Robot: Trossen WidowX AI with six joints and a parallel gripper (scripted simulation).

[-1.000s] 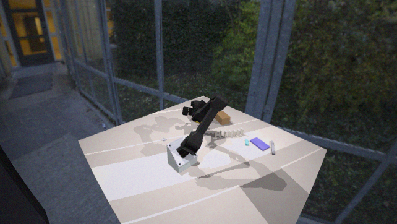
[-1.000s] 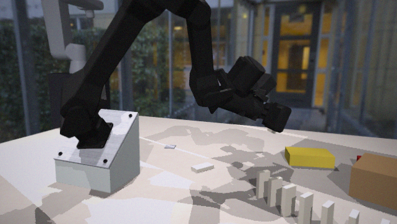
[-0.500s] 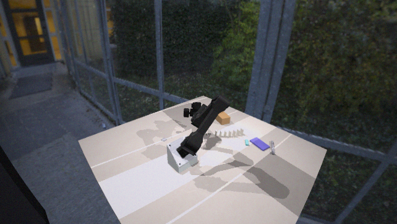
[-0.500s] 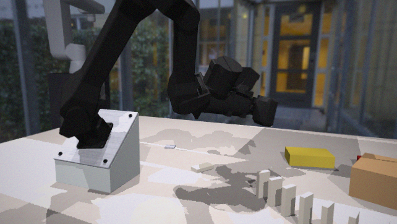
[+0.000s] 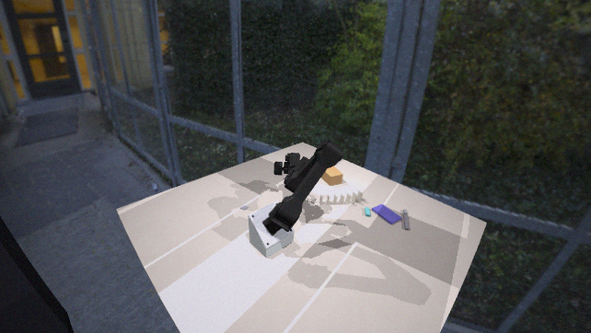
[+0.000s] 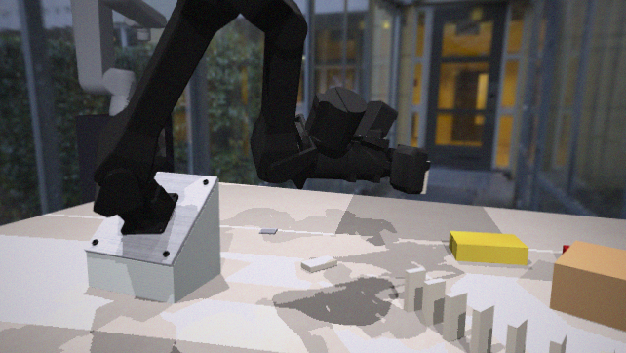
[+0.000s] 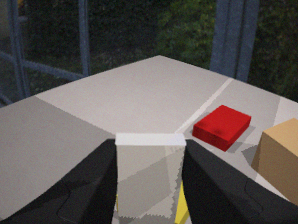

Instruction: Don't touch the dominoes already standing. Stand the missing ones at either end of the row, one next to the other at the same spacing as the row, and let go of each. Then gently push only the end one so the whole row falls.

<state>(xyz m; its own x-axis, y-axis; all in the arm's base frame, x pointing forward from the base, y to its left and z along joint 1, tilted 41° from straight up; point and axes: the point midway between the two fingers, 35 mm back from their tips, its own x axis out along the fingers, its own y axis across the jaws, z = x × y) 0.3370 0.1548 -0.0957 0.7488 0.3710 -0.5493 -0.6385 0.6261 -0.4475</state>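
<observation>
Right now my gripper tip is 14 cm above the yellow block, 11 cm short of it and 5 cm to the right of it. Round my gripper tip: red block 27 cm ahead, 15 cm below, 5 cm to the left; small grey tile 29 cm behind, 16 cm below, 6 cm to the left; brown box 23 cm ahead, 13 cm below, 9 cm to the right.
</observation>
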